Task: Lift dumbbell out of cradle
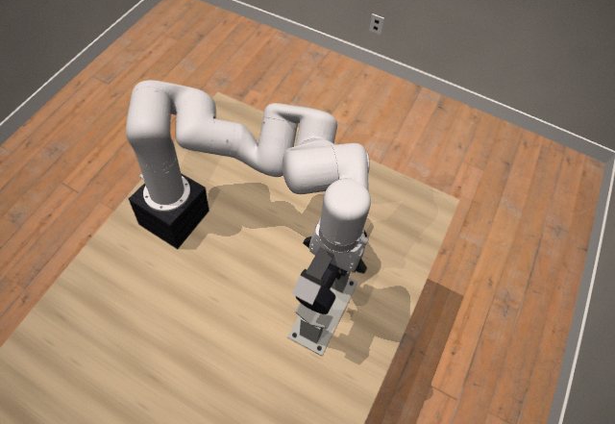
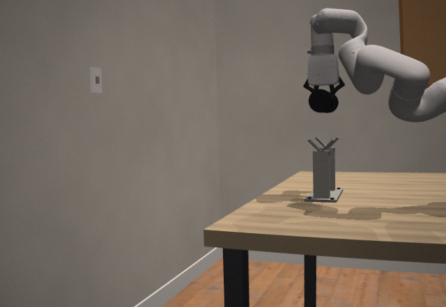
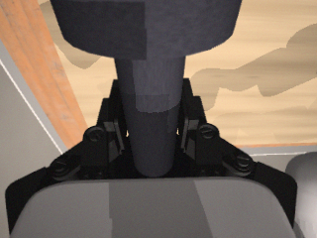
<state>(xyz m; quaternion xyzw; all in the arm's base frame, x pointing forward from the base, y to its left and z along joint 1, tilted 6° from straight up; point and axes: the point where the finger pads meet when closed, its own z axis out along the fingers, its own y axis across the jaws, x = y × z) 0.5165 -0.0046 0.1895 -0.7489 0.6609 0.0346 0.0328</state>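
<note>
The dumbbell is right at my hand. The rest, counted from my hand: cradle: 230 mm below.
</note>
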